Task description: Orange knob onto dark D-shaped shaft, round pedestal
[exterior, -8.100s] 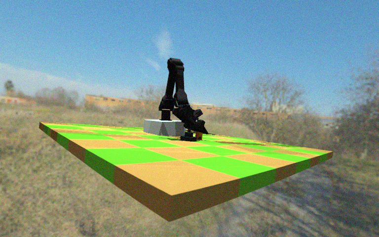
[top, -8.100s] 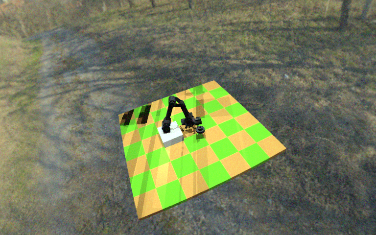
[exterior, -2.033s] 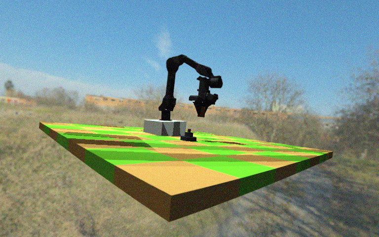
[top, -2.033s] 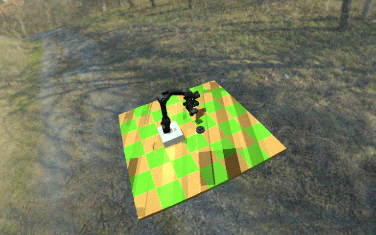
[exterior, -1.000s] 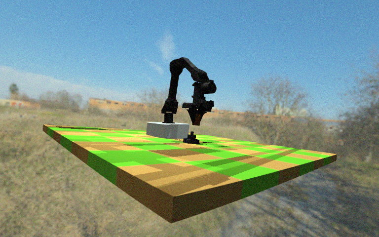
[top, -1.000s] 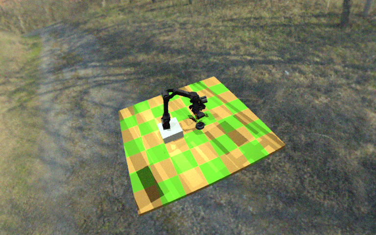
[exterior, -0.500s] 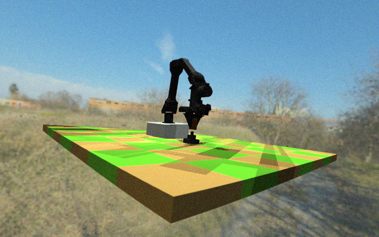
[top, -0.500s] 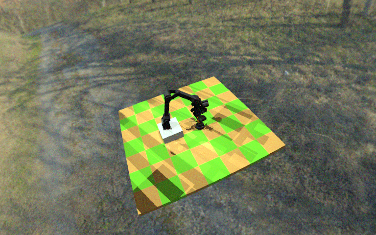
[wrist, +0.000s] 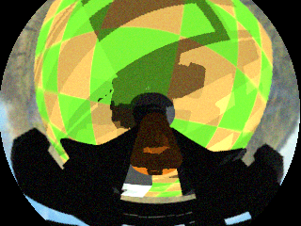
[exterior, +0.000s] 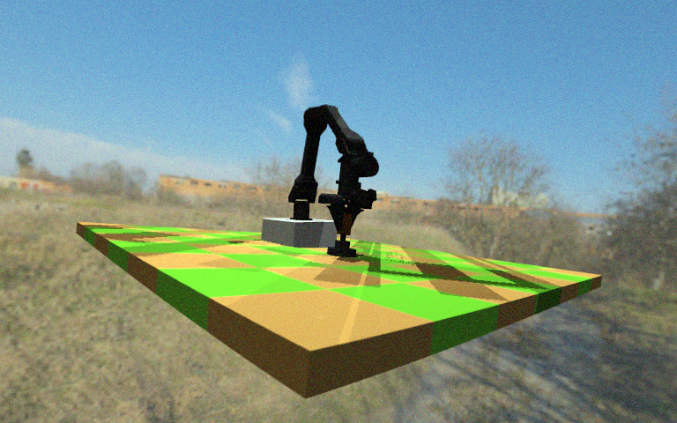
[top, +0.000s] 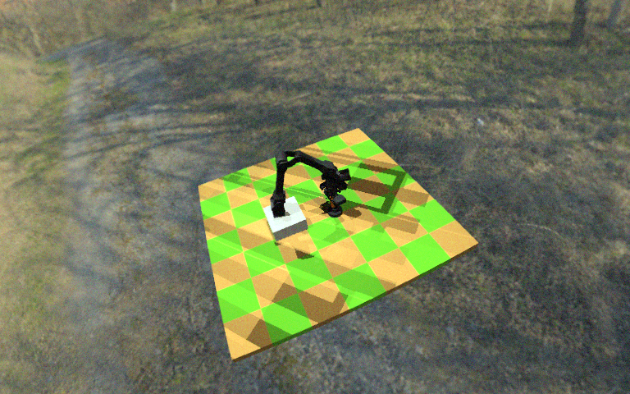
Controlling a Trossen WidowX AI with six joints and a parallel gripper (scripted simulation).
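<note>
Now: the orange knob 20 mm above my gripper tip. From my gripper tip the other things lie so: round dark pedestal: 40 mm below.
</note>
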